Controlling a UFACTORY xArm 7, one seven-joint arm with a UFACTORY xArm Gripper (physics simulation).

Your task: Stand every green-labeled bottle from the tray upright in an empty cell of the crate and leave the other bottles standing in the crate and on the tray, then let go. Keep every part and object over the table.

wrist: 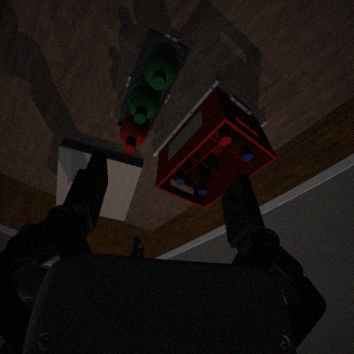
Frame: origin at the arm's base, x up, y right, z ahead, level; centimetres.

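Seen in the pictures: gripper, fingertip midpoint: [170,176].
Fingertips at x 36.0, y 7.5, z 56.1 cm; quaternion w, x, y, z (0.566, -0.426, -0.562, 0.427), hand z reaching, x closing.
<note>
Offsets run from my fingertips to a thing's top centre. "spot": to the spot under its first point.
Two green bottles, one @[dx -27.8, dy -0.3, dz -5.7 cm] [160,69] farther up and one @[dx -27.8, dy -0.6, dz -14.5 cm] [143,104] below it, stand in the dark tray @[spot: dx -43.3, dy +3.3, dz -1.7 cm] [183,50] in the upper middle of the wrist view. A red bottle @[dx -27.8, dy +0.1, dz -23.5 cm] [133,133] stands at the tray's lower end. The red crate @[dx -26.3, dy +21.8, dz -19.9 cm] [219,106] is right of the tray. In its cells show a red-capped bottle @[dx -27.5, dy +18.9, dz -10.4 cm] [226,140] and several blue-capped ones, at the right [247,157] and at the lower left [180,181] [202,192]. Some cells look empty, but the dark interior is hard to read. My gripper [170,176] is open and empty, apparently above the crate and tray.
A pale box-like object [120,187] with a dark edge lies left of the crate, partly hidden by my left finger. The table's brown border [305,135] runs along the right and lower side, with grey floor beyond it. Dim light and shadows cover the table.
</note>
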